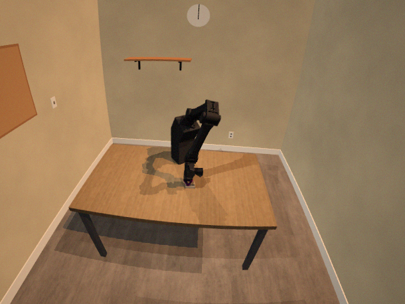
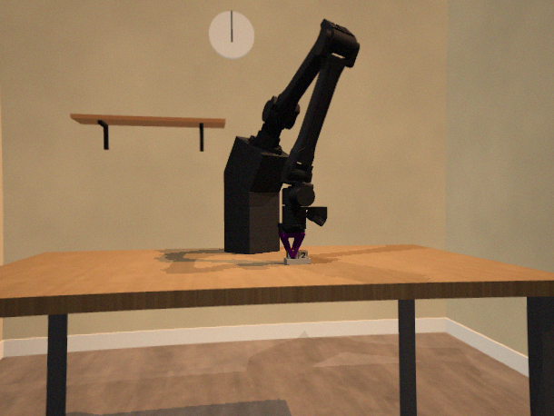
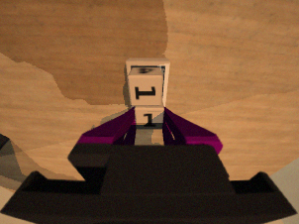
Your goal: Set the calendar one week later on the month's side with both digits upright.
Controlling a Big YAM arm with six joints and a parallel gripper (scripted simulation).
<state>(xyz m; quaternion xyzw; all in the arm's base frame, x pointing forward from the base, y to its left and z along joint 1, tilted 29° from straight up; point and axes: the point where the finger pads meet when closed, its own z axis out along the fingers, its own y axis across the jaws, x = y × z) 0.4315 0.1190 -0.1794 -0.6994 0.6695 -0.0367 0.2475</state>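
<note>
Right now my hand is 20 mm to the right of the tray and 20 mm above it.
</note>
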